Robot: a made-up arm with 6 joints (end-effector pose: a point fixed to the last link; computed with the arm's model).
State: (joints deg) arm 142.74 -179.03 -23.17 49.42 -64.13 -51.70
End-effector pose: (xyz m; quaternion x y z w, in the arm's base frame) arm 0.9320 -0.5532 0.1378 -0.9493 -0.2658 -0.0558 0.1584
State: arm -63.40 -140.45 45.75 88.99 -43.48 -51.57
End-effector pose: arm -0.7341 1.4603 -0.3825 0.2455 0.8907 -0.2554 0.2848
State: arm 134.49 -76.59 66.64 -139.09 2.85 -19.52
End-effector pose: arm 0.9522 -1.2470 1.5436 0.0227 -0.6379 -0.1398 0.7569
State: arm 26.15 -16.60 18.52 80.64 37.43 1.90
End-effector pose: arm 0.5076 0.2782 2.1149 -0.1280 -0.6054 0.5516 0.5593
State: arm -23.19 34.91 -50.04 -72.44 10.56 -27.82
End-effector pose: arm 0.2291 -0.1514 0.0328 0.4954 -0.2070 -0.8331 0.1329
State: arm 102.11 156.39 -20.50 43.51 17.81 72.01
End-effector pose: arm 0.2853 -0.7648 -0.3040 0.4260 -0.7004 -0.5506 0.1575
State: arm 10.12 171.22 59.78 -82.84 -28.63 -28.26
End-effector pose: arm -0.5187 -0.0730 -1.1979 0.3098 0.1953 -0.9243 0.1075
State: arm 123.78 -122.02 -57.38 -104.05 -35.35 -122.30
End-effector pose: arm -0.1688 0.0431 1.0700 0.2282 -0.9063 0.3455 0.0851
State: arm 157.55 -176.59 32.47 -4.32 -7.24 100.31
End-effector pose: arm 1.0290 -0.2152 -0.7056 0.7960 -0.3259 -0.4364 0.2641
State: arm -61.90 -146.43 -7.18 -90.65 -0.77 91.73
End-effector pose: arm -0.5026 1.0394 0.8457 -0.3222 -0.8430 0.3652 0.2283
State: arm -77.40 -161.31 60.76 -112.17 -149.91 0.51
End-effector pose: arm -0.1758 1.2085 -0.7844 -0.6789 -0.0394 -0.1532 0.7170
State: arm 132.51 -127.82 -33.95 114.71 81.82 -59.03
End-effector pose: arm 0.4427 -0.7030 1.1883 -0.2982 0.4997 -0.7370 0.3437
